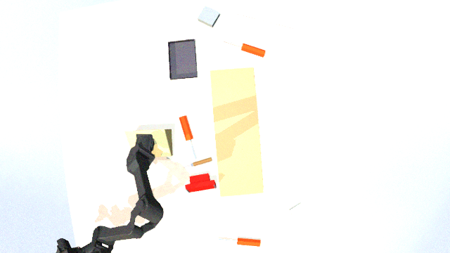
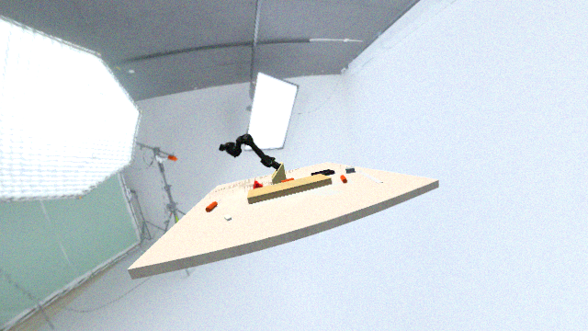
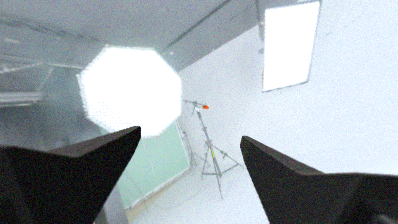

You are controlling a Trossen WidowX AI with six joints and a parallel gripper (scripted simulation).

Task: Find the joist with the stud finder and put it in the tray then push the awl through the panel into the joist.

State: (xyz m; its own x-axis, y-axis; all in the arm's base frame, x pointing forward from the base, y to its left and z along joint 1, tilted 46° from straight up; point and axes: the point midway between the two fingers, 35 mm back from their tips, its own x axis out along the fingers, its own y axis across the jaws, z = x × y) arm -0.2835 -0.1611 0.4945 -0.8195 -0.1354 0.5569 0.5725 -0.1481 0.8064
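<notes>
Right now my gripper tip is 49 cm short of the red stud finder, 36 cm above it and 32 cm to the right of it. Also, from my gripper tip: dark grey tray: 82 cm to the left, 42 cm ahead, 37 cm below; then pale grey block: 101 cm to the left, 52 cm ahead, 36 cm below; then awl: 48 cm ahead, 38 cm to the left, 37 cm below.
</notes>
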